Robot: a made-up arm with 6 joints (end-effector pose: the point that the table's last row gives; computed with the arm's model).
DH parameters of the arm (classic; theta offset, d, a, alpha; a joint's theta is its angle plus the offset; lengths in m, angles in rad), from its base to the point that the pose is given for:
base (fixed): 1.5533 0 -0.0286 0
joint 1: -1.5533 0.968 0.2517 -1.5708
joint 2: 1.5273 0 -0.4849 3.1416
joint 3: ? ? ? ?
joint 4: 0 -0.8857 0.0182 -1.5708
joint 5: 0 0.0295 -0.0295 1.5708
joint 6: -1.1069 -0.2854 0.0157 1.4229
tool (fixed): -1.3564 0.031 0 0
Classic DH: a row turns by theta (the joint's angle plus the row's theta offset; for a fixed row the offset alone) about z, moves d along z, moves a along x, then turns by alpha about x.
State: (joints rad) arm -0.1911 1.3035 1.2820 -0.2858 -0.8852 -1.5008
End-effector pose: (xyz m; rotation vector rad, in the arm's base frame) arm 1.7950 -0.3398 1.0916 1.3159 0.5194 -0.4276
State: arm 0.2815 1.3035 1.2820 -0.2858 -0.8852 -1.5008
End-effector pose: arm 1.7399 0.5116 1.0916 1.1468 0.8054 -0.0357
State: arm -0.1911 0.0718 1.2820 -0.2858 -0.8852 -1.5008
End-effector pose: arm 0.6517 -0.1186 2.4900 1.1117 -0.5300 0.3321
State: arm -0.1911 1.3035 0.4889 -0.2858 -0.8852 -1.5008
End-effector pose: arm 1.4530 -0.2737 0.3091 1.2637 1.2151 -0.9234
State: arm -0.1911 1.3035 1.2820 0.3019 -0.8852 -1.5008
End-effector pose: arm 1.7739 -0.4526 1.1203 0.7364 0.4514 -0.5910
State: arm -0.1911 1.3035 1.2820 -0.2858 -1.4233 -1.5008
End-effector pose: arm 1.6764 -0.2913 1.0090 1.2523 1.0677 -0.6178
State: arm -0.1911 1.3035 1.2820 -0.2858 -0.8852 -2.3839
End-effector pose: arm 1.7737 -0.3466 1.0725 2.0338 0.2615 -0.9344
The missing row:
joint 3: -0.0435 -0.0255 -0.2031 1.5708
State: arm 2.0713 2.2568 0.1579 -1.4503 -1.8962 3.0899
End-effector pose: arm -0.4263 0.1177 -0.0732 -0.6098 -0.2612 -2.4112
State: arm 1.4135 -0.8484 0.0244 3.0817 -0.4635 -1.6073
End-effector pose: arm -0.0089 0.3696 2.3551 -0.8050 -1.5829 -0.0327
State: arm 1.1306 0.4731 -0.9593 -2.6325 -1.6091 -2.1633
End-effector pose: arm 0.2259 0.9824 0.5616 -1.1064 -1.3301 1.4321
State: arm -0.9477 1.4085 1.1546 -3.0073 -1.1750 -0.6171
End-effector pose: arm 1.1467 -1.4915 1.2402 2.3833 -1.2896 1.0248
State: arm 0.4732 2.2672 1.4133 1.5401 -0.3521 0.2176
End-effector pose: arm 1.4029 0.6352 -0.0736 -2.3342 0.5376 1.2723
